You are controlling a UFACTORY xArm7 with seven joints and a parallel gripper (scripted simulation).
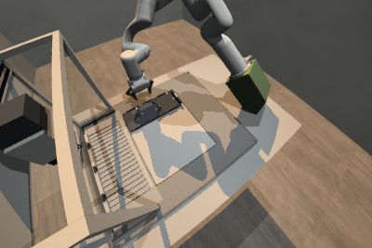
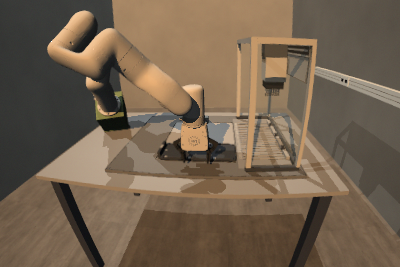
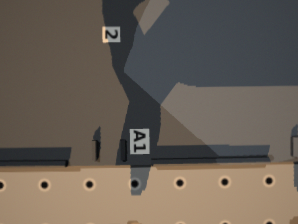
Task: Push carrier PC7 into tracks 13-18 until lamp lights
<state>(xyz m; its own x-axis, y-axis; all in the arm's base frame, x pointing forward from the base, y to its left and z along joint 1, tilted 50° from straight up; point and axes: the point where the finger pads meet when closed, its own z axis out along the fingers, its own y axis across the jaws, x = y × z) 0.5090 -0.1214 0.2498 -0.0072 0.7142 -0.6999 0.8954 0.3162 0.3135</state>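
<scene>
Now: the carrier PC7 1 cm behind my hand, 11 cm to the left of it and 2 cm below it.
</scene>
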